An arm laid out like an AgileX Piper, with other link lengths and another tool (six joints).
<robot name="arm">
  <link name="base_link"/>
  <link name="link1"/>
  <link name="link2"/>
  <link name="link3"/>
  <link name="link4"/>
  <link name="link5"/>
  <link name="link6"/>
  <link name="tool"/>
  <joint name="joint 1" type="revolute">
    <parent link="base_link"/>
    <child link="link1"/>
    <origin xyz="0 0 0.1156" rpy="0 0 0"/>
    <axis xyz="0 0 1"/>
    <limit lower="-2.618" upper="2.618"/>
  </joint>
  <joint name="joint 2" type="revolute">
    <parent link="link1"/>
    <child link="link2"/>
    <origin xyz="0 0 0" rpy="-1.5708 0 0"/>
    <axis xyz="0 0 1"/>
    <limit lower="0" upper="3.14"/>
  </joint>
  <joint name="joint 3" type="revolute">
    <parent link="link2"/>
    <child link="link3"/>
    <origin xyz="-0.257 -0.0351 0" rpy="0 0 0"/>
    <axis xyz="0 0 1"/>
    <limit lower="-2.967" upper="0"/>
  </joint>
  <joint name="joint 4" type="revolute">
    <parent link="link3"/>
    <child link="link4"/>
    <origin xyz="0.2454 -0.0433 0" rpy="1.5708 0 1.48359"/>
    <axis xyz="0 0 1"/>
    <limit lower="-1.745" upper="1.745"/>
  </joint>
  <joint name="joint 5" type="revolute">
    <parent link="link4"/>
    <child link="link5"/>
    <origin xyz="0 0 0" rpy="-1.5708 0 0"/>
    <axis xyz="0 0 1"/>
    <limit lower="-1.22" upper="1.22"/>
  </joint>
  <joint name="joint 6" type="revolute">
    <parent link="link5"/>
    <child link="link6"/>
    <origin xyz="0 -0.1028 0" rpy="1.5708 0 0"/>
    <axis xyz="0 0 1"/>
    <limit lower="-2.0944" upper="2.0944"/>
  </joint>
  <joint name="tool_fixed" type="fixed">
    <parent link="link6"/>
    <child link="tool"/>
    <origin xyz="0.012 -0.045 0.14" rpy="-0.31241 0 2.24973"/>
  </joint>
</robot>
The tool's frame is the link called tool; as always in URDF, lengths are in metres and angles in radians.
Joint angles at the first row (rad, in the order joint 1, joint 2, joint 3, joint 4, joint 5, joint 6):
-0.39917, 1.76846, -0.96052, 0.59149, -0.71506, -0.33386
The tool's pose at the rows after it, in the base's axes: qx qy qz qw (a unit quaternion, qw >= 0); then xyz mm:
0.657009 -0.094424 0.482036 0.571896 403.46 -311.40 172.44
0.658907 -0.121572 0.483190 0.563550 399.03 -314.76 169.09
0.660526 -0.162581 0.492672 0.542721 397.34 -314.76 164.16
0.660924 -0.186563 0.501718 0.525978 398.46 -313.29 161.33
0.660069 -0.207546 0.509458 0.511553 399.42 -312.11 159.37
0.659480 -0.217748 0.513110 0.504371 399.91 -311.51 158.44
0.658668 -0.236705 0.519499 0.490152 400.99 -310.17 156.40
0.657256 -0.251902 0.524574 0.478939 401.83 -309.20 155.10
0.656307 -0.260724 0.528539 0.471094 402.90 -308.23 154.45
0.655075 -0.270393 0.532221 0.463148 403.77 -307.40 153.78
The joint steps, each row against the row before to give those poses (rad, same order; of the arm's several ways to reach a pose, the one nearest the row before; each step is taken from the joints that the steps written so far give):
-0.00446, -0.00002, 0.00001, 0.00199, 0.00000, 0.05906
-0.00540, 0.00003, 0.00000, 0.02505, -0.00221, 0.03327
0.00001, -0.00001, -0.00003, 0.02245, -0.00145, 0.07590
-0.00002, 0.00000, 0.00002, 0.00002, 0.00219, 0.06119
0.00001, 0.00001, -0.00002, 0.00002, 0.00000, 0.05324
0.00000, -0.00002, 0.00004, -0.00002, 0.00000, 0.02604
0.00002, -0.00001, -0.00001, 0.00004, 0.00162, 0.04906
-0.00001, 0.00002, -0.00003, 0.00000, 0.00002, 0.03920
0.00000, -0.00001, 0.00005, -0.00396, 0.00048, 0.02786
0.00000, 0.00001, -0.00004, -0.00207, 0.00002, 0.02772

